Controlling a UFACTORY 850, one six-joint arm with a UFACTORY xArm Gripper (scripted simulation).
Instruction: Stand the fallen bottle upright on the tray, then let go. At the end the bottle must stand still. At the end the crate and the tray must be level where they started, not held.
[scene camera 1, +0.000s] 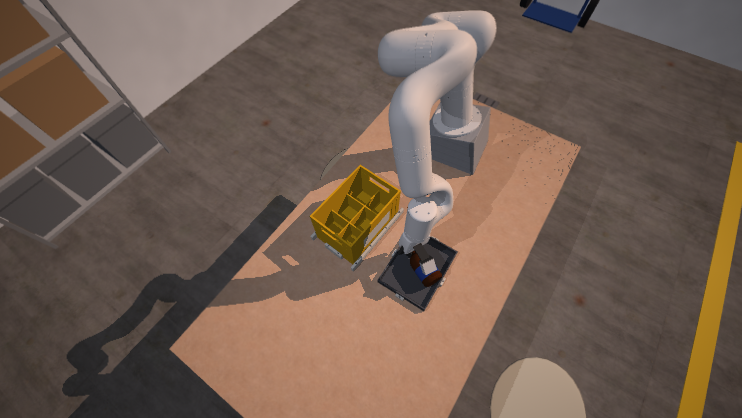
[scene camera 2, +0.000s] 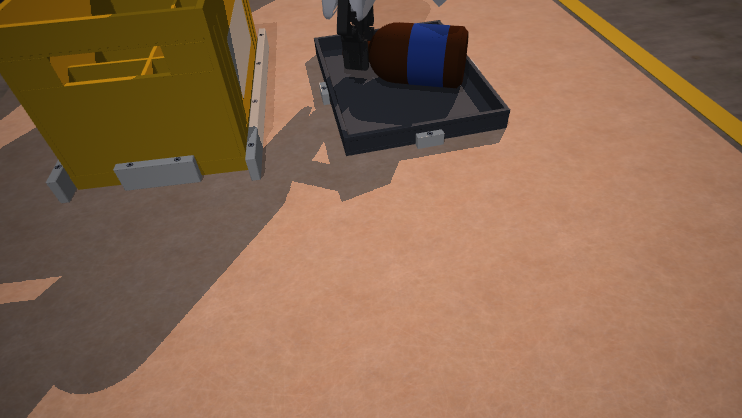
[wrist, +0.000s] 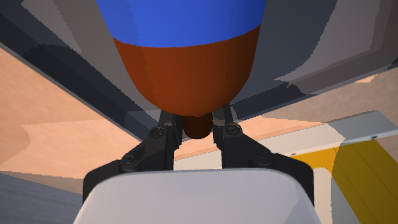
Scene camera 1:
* dark tray: 398, 276
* yellow crate: 349, 220
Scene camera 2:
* my gripper: 360, 62
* dark tray: 372, 114
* yellow crate: 188, 91
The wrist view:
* my gripper: 196, 99
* dark tray: 298, 57
